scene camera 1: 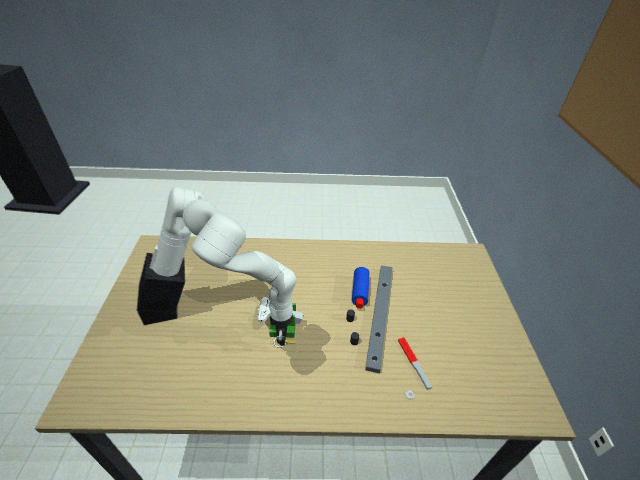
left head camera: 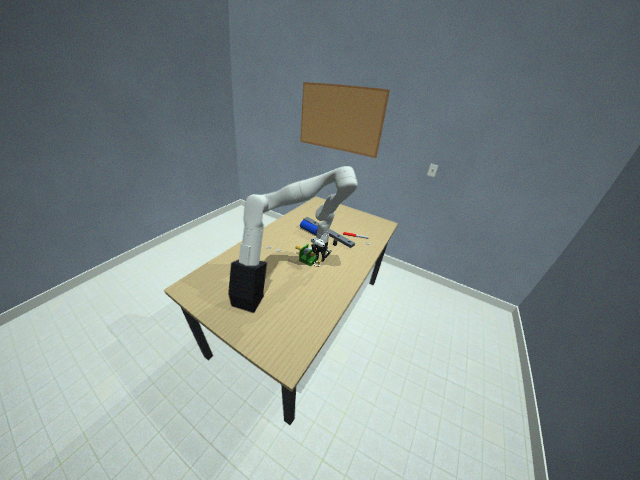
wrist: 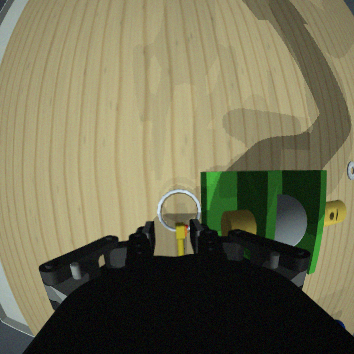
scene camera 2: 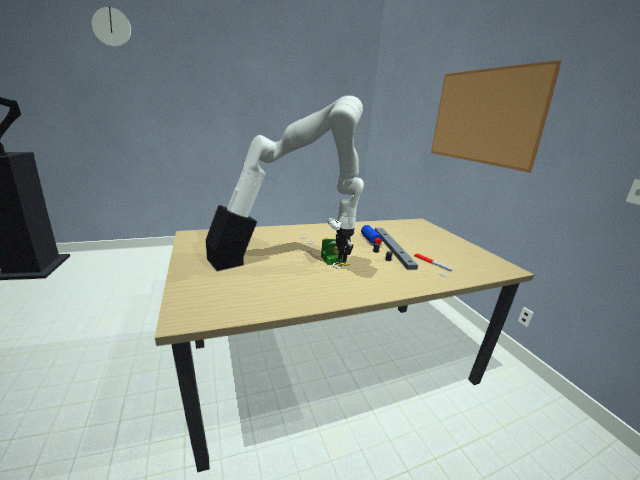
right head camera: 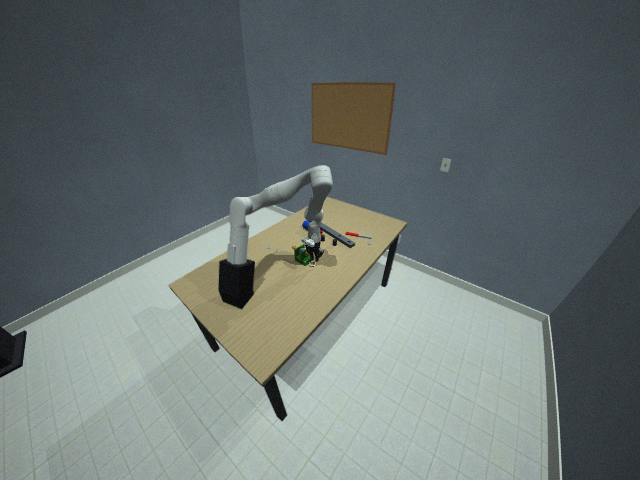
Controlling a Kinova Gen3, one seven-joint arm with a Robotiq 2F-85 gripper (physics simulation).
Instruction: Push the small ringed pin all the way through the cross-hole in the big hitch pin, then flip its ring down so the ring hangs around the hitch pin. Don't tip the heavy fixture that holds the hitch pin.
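Note:
The green fixture stands upright on the table. The big yellow hitch pin runs through it, its cross-hole showing on the end beyond the fixture's far wall in the wrist view. The small yellow ringed pin lies on the table beside the fixture, apart from the hitch pin. Its white ring lies flat. My gripper points down over the small pin, partly open, one finger on each side of the pin's head. The fingers hold nothing. The small pin's tip is hidden in the wrist view.
A grey ball-ended piece sits in the fixture. Beyond are a blue cylinder with a red tip, two black pegs, a long grey bar and a red-handled tool. A washer lies near the tool.

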